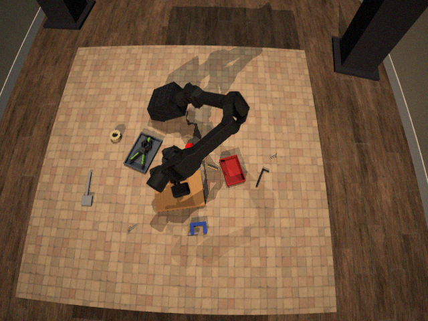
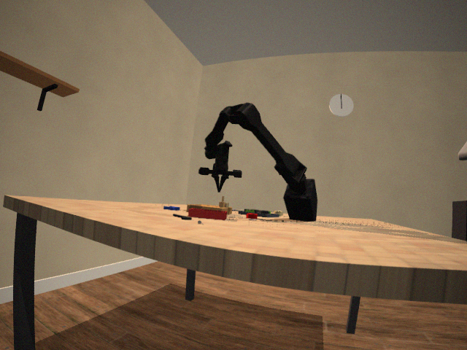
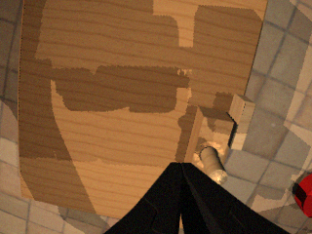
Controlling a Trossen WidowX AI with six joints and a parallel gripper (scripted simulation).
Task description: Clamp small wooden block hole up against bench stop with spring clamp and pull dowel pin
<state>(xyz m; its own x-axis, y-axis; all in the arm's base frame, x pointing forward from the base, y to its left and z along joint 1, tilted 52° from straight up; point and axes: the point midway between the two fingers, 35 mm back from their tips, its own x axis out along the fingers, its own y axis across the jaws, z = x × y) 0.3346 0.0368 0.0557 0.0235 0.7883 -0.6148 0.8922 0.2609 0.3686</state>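
My gripper is now 2 cm past the dowel pin and 8 cm above it. Also, from my hand: small wooden block: 2 cm behind, 9 cm below; then wooden board: 3 cm ahead, 12 cm below; then red knob: 17 cm behind, 1 cm to the left, 12 cm below.
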